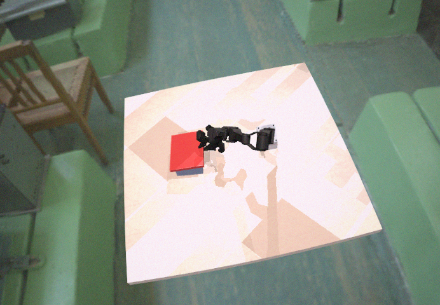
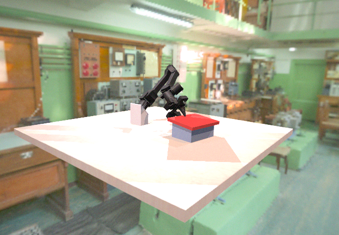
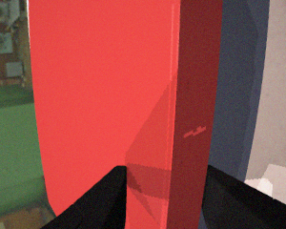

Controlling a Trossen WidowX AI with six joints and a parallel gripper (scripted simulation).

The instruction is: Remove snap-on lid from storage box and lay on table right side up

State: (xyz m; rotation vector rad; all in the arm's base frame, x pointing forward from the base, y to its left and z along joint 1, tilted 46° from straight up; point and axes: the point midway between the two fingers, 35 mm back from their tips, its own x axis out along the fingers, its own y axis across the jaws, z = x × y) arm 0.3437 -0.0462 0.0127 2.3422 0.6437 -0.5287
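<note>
The flat red lid lies 80 mm ahead of my gripper tip and 20 mm to the right of it. From my gripper tip the other things lie so: grey-blue storage box 70 mm ahead, 20 mm to the right, 50 mm below.
</note>
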